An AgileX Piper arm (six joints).
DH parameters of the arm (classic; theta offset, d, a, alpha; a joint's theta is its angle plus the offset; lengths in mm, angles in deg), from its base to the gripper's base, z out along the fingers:
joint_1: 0 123 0 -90
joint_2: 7.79 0 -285 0
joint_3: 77.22 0 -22 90
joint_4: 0 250.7 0 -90
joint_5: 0 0 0 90
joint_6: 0 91 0 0
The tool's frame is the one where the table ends.
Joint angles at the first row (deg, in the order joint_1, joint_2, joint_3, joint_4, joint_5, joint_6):
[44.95, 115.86, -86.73, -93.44, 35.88, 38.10]
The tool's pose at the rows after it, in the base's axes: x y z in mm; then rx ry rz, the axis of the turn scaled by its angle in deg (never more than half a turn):
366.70 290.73 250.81 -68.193 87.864 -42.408
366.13 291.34 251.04 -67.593 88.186 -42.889
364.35 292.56 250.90 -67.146 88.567 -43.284
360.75 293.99 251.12 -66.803 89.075 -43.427
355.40 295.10 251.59 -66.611 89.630 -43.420
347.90 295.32 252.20 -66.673 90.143 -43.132
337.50 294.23 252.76 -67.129 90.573 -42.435
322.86 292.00 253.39 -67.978 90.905 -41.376
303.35 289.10 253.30 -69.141 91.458 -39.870
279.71 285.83 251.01 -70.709 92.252 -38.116
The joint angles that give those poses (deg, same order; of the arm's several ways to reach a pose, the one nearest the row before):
[45.03, 116.06, -87.07, -93.21, 36.45, 38.22]
[45.27, 116.18, -87.26, -93.00, 37.32, 38.32]
[45.68, 116.23, -87.29, -92.63, 38.24, 38.35]
[46.26, 116.01, -87.03, -91.97, 39.14, 38.30]
[46.98, 115.47, -86.36, -91.21, 40.02, 38.28]
[47.80, 114.47, -85.02, -90.54, 40.68, 38.46]
[48.74, 112.83, -82.75, -90.01, 41.00, 38.91]
[50.04, 110.46, -79.46, -89.53, 41.19, 39.61]
[51.89, 107.48, -75.31, -88.59, 41.48, 40.42]
[54.36, 104.24, -70.55, -87.19, 41.99, 41.30]

